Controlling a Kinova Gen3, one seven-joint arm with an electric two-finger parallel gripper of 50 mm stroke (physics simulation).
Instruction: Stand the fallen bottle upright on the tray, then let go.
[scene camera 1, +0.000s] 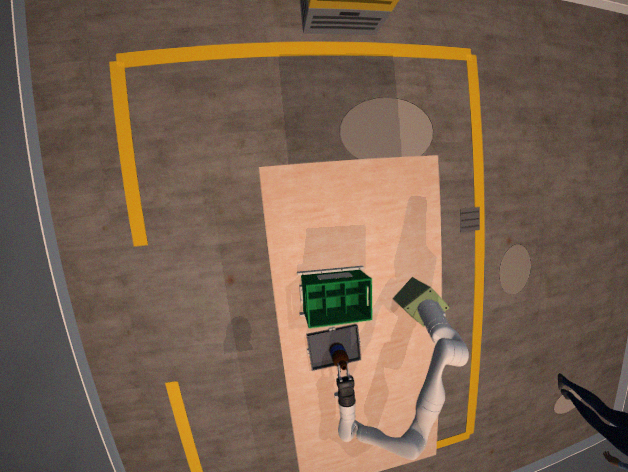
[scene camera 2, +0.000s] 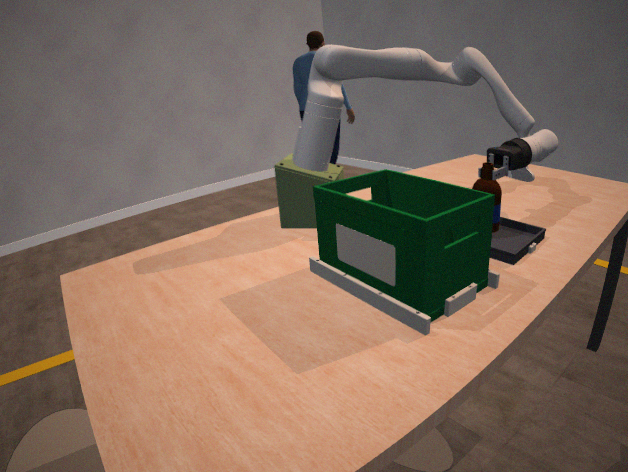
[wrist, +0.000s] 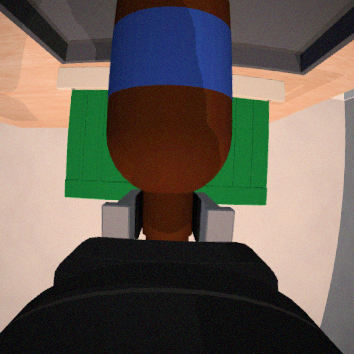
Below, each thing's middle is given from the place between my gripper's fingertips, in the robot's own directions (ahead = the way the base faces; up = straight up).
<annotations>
Right now the brown bottle (scene camera 2: 485, 184) is 10 mm to the left of my hand and 50 mm below it.
</annotations>
